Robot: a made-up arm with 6 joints. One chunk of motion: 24 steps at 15 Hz.
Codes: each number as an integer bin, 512 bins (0 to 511) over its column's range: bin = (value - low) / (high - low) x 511, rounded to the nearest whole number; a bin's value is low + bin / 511 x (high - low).
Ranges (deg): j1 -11..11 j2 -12..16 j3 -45..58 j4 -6..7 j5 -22..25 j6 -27..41
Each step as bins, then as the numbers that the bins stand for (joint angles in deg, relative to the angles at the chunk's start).
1 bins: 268 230 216 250 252 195
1 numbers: 0.54 0.60 -1.46 0.36 1.18 -1.05
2 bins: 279 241 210 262 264 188
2 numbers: 1.01 1.21 -2.67 0.67 2.28 -1.98
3 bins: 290 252 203 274 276 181
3 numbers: 1.49 1.81 -4.08 0.97 3.39 -2.91
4 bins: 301 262 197 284 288 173
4 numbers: 1.96 2.36 -5.29 1.23 4.49 -3.98
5 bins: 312 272 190 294 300 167
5 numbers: 2.43 2.90 -6.70 1.48 5.59 -4.78
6 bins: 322 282 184 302 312 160
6 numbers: 2.86 3.45 -7.91 1.68 6.70 -5.71
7 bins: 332 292 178 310 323 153
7 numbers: 3.29 4.00 -9.12 1.89 7.71 -6.64
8 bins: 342 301 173 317 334 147
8 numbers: 3.72 4.49 -10.13 2.06 8.72 -7.44
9 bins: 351 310 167 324 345 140
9 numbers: 4.11 4.99 -11.34 2.24 9.73 -8.37
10 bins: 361 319 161 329 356 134
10 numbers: 4.54 5.48 -12.55 2.37 10.74 -9.17
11 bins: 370 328 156 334 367 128
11 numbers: 4.93 5.97 -13.56 2.50 11.76 -9.97
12 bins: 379 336 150 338 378 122
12 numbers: 5.32 6.41 -14.77 2.60 12.77 -10.77
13 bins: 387 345 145 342 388 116
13 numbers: 5.66 6.90 -15.77 2.70 13.69 -11.56
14 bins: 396 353 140 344 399 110
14 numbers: 6.05 7.34 -16.78 2.75 14.70 -12.36
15 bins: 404 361 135 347 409 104
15 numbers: 6.39 7.78 -17.79 2.83 15.62 -13.16
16 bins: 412 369 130 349 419 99
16 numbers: 6.74 8.22 -18.80 2.88 16.54 -13.83
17 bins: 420 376 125 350 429 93
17 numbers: 7.08 8.60 -19.80 2.90 17.46 -14.62
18 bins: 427 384 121 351 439 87
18 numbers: 7.38 9.04 -20.61 2.93 18.38 -15.42
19 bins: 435 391 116 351 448 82
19 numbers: 7.73 9.42 -21.62 2.93 19.21 -16.09
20 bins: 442 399 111 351 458 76
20 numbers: 8.03 9.86 -22.63 2.93 20.13 -16.89
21 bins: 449 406 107 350 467 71
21 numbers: 8.33 10.25 -23.43 2.90 20.95 -17.55
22 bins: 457 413 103 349 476 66
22 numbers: 8.68 10.63 -24.24 2.88 21.78 -18.22
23 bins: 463 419 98 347 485 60
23 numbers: 8.93 10.96 -25.25 2.83 22.61 -19.02
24 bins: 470 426 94 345 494 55
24 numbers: 9.23 11.34 -26.05 2.78 23.44 -19.68
